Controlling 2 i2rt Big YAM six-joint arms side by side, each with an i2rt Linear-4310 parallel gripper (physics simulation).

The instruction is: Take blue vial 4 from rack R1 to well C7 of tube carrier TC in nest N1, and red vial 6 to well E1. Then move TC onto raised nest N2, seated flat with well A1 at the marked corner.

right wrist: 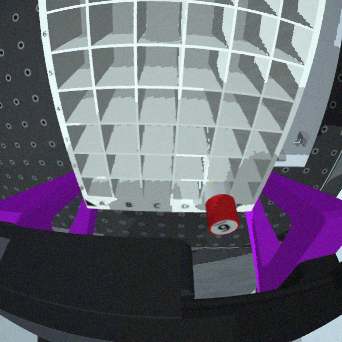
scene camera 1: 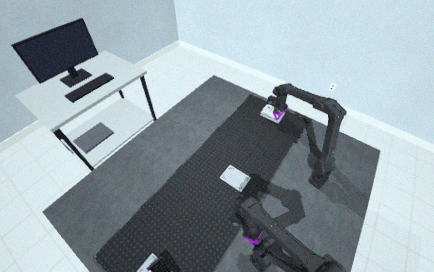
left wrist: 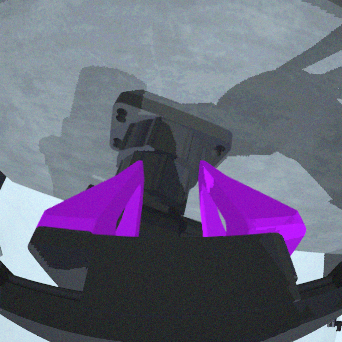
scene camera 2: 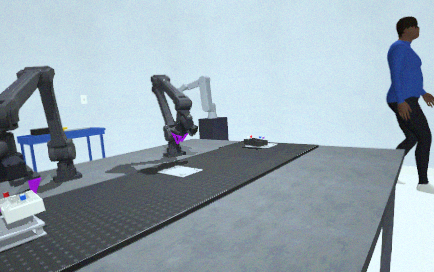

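Seen in the pictures: left gripper, fingertip midpoint: (scene camera 1: pixel 255 241) (left wrist: pixel 170 169) (scene camera 2: pixel 179 142); right gripper, fingertip midpoint: (right wrist: pixel 170 168) (scene camera 1: pixel 279 116); left arm's base, origin of the base link: (scene camera 1: pixel 263 258) (left wrist: pixel 167 134) (scene camera 2: pixel 174 155); right arm's base, origin of the base link: (scene camera 1: pixel 318 179) (scene camera 2: pixel 67 178).
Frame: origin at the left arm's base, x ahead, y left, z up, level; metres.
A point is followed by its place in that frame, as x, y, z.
The white tube carrier TC (scene camera 1: pixel 265 113) @[0.675, -0.726, 0.069] (scene camera 2: pixel 31 206) @[0.710, -0.748, 0.089] (right wrist: pixel 143 206) @[0.588, -0.775, 0.096] is at the raised nest N2 (scene camera 2: pixel 35 232) @[0.701, -0.751, 0.017]; I cannot tell whether it is fully seated. Red vial 6 (right wrist: pixel 222 215) @[0.613, -0.804, 0.111] (scene camera 2: pixel 6 195) @[0.613, -0.805, 0.105] stands in well E1. A blue cap (scene camera 2: pixel 23 197) @[0.687, -0.763, 0.110] also shows in the carrier; its number and well are unreadable. My right gripper (scene camera 1: pixel 278 115) @[0.587, -0.787, 0.065] (scene camera 2: pixel 17 202) @[0.587, -0.787, 0.065] (right wrist: pixel 170 168) @[0.587, -0.787, 0.065] is shut on the carrier, with its fingers at opposite sides. My left gripper (scene camera 1: pixel 254 240) @[0.079, -0.001, 0.084] (scene camera 2: pixel 178 138) @[0.079, -0.001, 0.084] (left wrist: pixel 170 169) @[0.079, -0.001, 0.084] is partly open and empty, away from the carrier. The low white nest N1 (scene camera 1: pixel 235 178) @[0.423, -0.186, 0.017] (scene camera 2: pixel 180 171) @[0.442, -0.195, 0.017] bears no carrier.
The dark rack R1 (scene camera 1: pixel 167 261) @[0.284, 0.392, 0.045] (scene camera 2: pixel 256 142) @[0.308, 0.396, 0.047] holds red and blue capped vials at the far end of the perforated black mat (scene camera 1: pixel 175 200) @[0.537, 0.187, 0.013] (scene camera 2: pixel 200 187) @[0.686, -0.246, 0.013]. In the left wrist view, a dark arm base (left wrist: pixel 172 117) @[0.043, 0.004, 0.013] lies beyond the fingers. A person (scene camera 2: pixel 411 75) stands beyond the table.
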